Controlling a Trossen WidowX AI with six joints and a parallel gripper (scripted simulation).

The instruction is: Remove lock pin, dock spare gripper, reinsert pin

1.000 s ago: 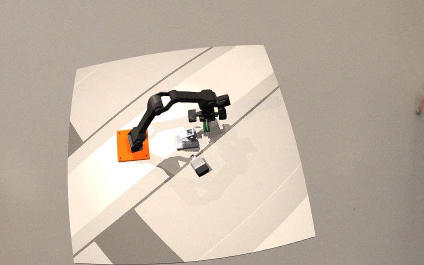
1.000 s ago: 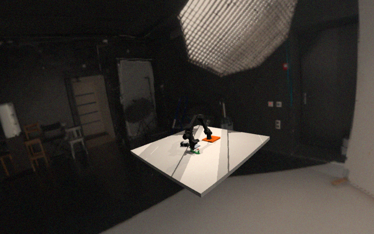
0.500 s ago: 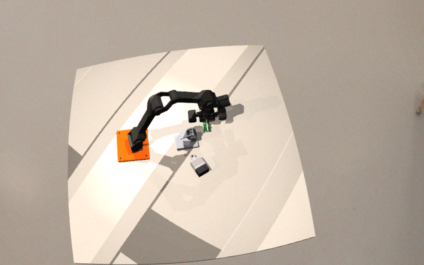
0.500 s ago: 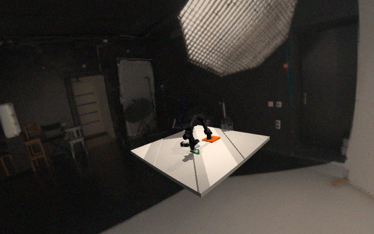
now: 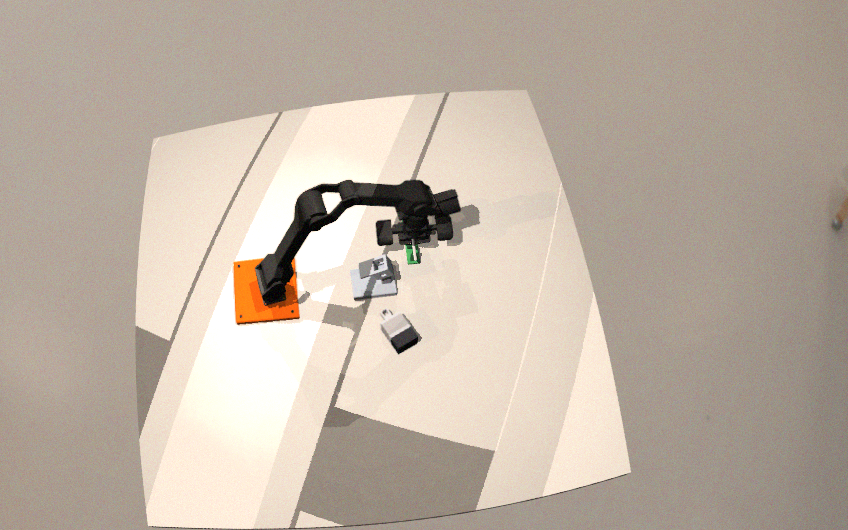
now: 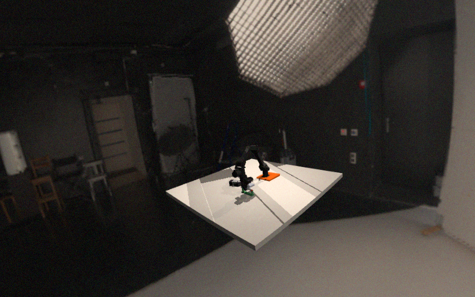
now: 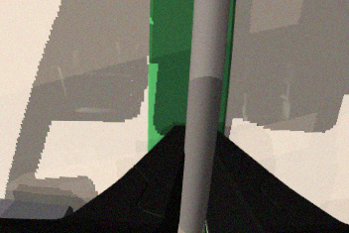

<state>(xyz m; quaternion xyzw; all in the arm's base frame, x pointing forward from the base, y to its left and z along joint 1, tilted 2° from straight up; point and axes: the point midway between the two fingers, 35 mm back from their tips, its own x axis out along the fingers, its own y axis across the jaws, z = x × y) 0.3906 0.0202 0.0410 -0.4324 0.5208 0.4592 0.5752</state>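
My gripper tip is now 2 cm to the right of the green holder. From my gripper tip the other things lie so: grey mount (12 cm behind, 7 cm to the right, 3 cm above); then spare gripper (11 cm behind, 21 cm to the right).
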